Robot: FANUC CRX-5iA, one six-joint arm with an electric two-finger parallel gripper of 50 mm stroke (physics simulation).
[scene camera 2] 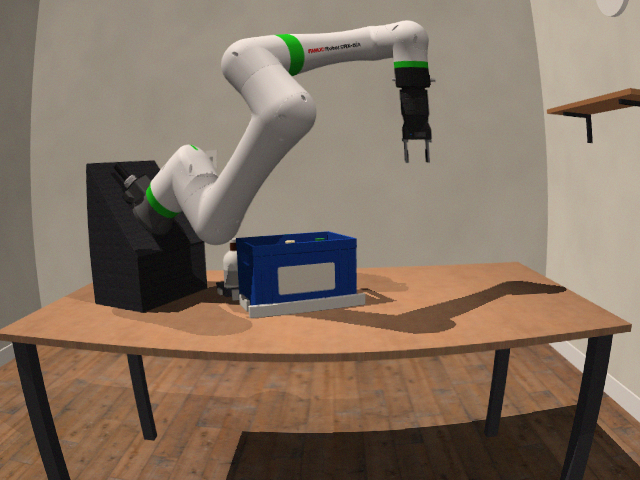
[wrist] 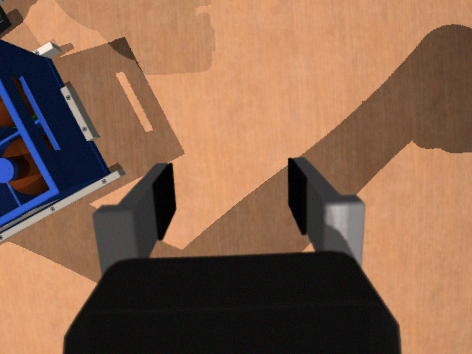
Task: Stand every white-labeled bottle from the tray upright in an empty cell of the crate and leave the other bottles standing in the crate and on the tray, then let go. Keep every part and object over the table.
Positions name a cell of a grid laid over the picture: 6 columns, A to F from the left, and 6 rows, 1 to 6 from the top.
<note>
In view: my gripper (scene camera 2: D3).
My gripper also shows in the wrist view (wrist: C4).
</note>
